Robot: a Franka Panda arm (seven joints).
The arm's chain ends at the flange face. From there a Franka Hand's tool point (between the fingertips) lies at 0.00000 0.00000 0.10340 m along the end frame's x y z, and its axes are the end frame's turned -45 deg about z.
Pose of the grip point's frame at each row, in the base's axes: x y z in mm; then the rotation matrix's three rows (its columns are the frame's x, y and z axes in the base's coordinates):
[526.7, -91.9, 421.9], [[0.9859, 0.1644, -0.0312], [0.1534, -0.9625, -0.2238], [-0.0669, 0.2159, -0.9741]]
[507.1, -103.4, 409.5], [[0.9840, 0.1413, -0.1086], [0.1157, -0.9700, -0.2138], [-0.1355, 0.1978, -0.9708]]
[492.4, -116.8, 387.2], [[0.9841, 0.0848, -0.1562], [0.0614, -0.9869, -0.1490], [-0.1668, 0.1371, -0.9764]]
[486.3, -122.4, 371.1], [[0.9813, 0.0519, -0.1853], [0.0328, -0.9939, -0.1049], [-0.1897, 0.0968, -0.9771]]
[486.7, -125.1, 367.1], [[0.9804, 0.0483, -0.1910], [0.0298, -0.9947, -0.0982], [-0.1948, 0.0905, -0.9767]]
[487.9, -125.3, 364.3], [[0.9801, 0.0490, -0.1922], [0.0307, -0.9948, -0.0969], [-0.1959, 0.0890, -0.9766]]
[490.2, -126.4, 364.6], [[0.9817, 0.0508, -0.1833], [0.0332, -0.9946, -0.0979], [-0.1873, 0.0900, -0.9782]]
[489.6, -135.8, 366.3], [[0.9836, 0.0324, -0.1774], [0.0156, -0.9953, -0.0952], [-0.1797, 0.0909, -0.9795]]
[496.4, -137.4, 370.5], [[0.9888, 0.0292, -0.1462], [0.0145, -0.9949, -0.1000], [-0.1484, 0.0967, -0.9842]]
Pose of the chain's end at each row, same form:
[529.9, -68.8, 522.6], [[0.8134, -0.5809, -0.0312], [-0.5721, -0.7891, -0.2238], [0.1054, 0.2000, -0.9741]]
[518.3, -81.3, 509.9], [[0.7957, -0.5959, -0.1086], [-0.6041, -0.7677, -0.2138], [0.0441, 0.2357, -0.9708]]
[508.6, -101.4, 488.2], [[0.7558, -0.6359, -0.1562], [-0.6544, -0.7413, -0.1490], [-0.0210, 0.2149, -0.9764]]
[505.5, -111.6, 472.1], [[0.7306, -0.6572, -0.1853], [-0.6796, -0.7260, -0.1049], [-0.0657, 0.2026, -0.9771]]
[506.4, -114.9, 468.1], [[0.7274, -0.6591, -0.1910], [-0.6823, -0.7244, -0.0982], [-0.0738, 0.2017, -0.9767]]
[507.8, -115.3, 465.3], [[0.7277, -0.6584, -0.1922], [-0.6817, -0.7251, -0.0969], [-0.0756, 0.2015, -0.9766]]
[509.2, -116.3, 465.7], [[0.7301, -0.6582, -0.1833], [-0.6798, -0.7268, -0.0979], [-0.0688, 0.1961, -0.9782]]
[507.9, -126.0, 467.6], [[0.7184, -0.6726, -0.1774], [-0.6928, -0.7148, -0.0952], [-0.0628, 0.1913, -0.9795]]
[511.5, -127.1, 472.3], [[0.7198, -0.6785, -0.1462], [-0.6932, -0.7138, -0.1000], [-0.0366, 0.1733, -0.9842]]

